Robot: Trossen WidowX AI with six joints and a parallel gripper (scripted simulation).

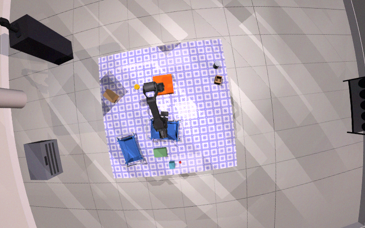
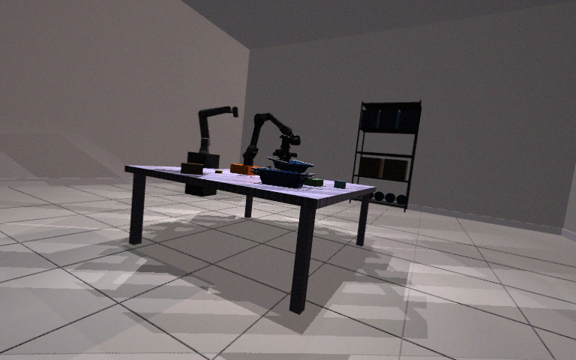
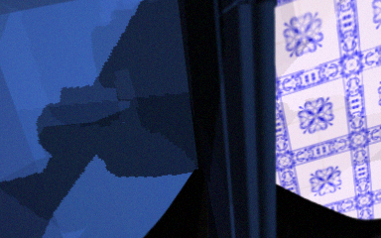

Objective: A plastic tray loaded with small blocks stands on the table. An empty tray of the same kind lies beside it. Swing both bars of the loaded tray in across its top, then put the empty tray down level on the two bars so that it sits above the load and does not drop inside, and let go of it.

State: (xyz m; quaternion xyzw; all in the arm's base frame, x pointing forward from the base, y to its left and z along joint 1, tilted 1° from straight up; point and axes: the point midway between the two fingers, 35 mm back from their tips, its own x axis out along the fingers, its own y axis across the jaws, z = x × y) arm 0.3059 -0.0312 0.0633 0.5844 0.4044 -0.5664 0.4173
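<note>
Now: gripper tip 6 cm short of the blue tray, 2 cm to the left of it and 2 cm below it. Also, from my gripper tip: yellow disc: 40 cm behind, 20 cm to the right, 8 cm below; then teal block: 42 cm ahead, 7 cm to the right, 7 cm below; then green block: 27 cm ahead, 14 cm to the right, 7 cm below.
</note>
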